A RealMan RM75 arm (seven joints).
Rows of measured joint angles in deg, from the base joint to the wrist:
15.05, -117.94, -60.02, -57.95, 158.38, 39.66, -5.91
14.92, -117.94, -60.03, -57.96, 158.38, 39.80, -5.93
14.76, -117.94, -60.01, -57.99, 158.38, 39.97, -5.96
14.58, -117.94, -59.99, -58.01, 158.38, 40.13, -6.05
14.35, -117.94, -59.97, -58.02, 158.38, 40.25, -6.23
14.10, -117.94, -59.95, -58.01, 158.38, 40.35, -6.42
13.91, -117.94, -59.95, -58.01, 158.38, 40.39, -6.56
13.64, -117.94, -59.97, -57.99, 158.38, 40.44, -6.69
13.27, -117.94, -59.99, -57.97, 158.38, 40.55, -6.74
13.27, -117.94, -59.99, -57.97, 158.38, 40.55, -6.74
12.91, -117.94, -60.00, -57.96, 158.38, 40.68, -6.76
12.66, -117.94, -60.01, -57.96, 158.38, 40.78, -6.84
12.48, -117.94, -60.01, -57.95, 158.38, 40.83, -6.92
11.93, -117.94, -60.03, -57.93, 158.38, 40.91, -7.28
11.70, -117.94, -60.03, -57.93, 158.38, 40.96, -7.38
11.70, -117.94, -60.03, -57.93, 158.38, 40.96, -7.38
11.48, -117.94, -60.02, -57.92, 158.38, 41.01, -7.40
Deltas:
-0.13, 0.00, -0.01, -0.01, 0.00, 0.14, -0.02
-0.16, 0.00, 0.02, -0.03, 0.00, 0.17, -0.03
-0.18, 0.00, 0.02, -0.02, 0.00, 0.16, -0.09
-0.23, 0.00, 0.02, -0.01, 0.00, 0.12, -0.18
-0.25, 0.00, 0.02, 0.01, 0.00, 0.10, -0.19
-0.19, 0.00, 0.00, 0.00, 0.00, 0.04, -0.14
-0.27, 0.00, -0.02, 0.02, 0.00, 0.05, -0.13
-0.37, 0.00, -0.02, 0.02, 0.00, 0.11, -0.05
0.00, 0.00, 0.00, 0.00, 0.00, 0.00, 0.00
-0.36, 0.00, -0.01, 0.01, 0.00, 0.13, -0.02
-0.25, 0.00, -0.01, 0.00, 0.00, 0.10, -0.08
-0.18, 0.00, 0.00, 0.01, 0.00, 0.05, -0.08
-0.55, 0.00, -0.02, 0.02, 0.00, 0.08, -0.36
-0.23, 0.00, 0.00, 0.00, 0.00, 0.05, -0.10
0.00, 0.00, 0.00, 0.00, 0.00, 0.00, 0.00
-0.22, 0.00, 0.01, 0.01, 0.00, 0.05, -0.02

